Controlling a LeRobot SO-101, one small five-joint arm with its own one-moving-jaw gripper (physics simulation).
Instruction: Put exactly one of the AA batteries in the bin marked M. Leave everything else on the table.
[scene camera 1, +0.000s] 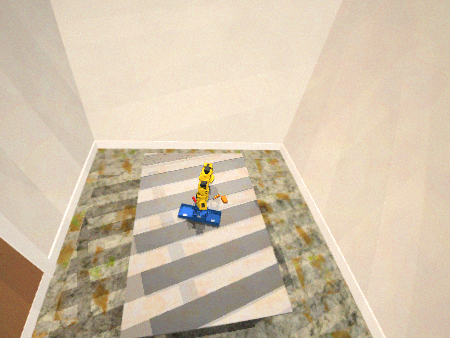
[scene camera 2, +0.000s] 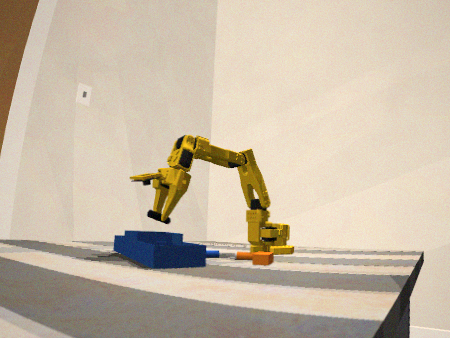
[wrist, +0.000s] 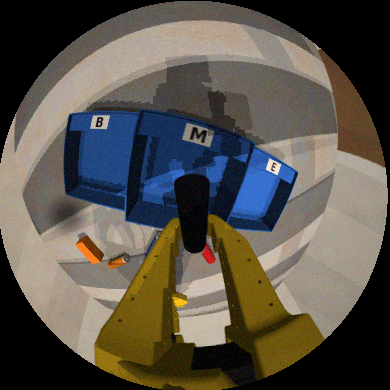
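My gripper is shut on a black battery and is above the blue bins in the wrist view. The black battery is held crosswise at the jaw tips. The bin marked M is the middle and widest of three joined bins, and the battery is drawn over it. An orange battery with a grey end lies on the table. A red cylinder and a blue cylinder lie near the bins, partly hidden.
The bin marked B and the bin marked E flank the middle bin. An orange block lies beside the orange battery. All stand on the striped table.
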